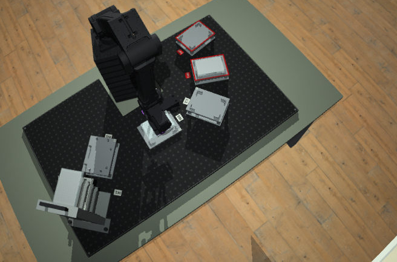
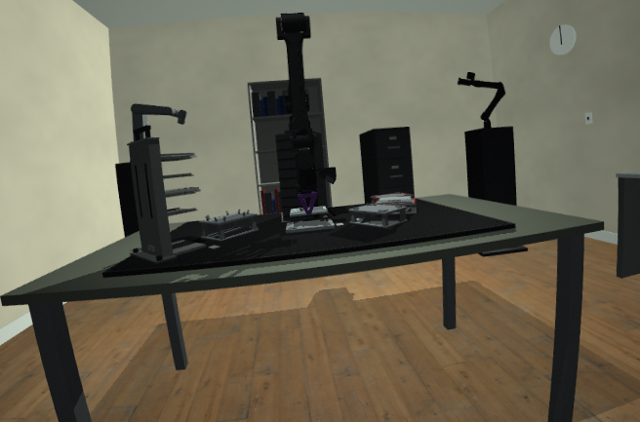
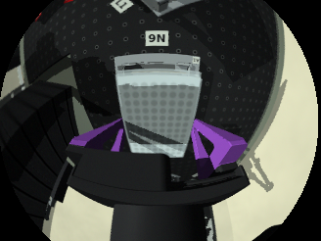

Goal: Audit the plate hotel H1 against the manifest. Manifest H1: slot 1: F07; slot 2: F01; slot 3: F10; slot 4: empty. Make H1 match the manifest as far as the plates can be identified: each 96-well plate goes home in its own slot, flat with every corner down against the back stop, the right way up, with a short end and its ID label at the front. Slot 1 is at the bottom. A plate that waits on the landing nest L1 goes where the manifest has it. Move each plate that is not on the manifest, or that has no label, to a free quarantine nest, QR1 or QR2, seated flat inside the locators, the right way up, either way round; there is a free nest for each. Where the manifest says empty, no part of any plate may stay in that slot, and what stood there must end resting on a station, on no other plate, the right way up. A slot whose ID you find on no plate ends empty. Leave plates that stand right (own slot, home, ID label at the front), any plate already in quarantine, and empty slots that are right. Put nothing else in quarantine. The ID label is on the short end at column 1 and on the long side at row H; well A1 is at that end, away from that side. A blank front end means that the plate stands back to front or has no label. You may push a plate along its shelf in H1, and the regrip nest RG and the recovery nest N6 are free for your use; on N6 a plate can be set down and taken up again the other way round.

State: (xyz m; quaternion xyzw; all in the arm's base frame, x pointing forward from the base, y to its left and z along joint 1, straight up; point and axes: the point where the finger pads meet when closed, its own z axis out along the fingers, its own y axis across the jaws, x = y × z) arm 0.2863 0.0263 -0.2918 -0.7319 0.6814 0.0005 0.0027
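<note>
Now: the recovery nest N6 6 cm below my hand. Also, from my hand: N6 tag: 1 cm behind, 10 cm to the left, 6 cm below; then landing nest L1: 1 cm ahead, 24 cm to the left, 2 cm below; then regrip nest RG: 28 cm to the right, 1 cm below.
</note>
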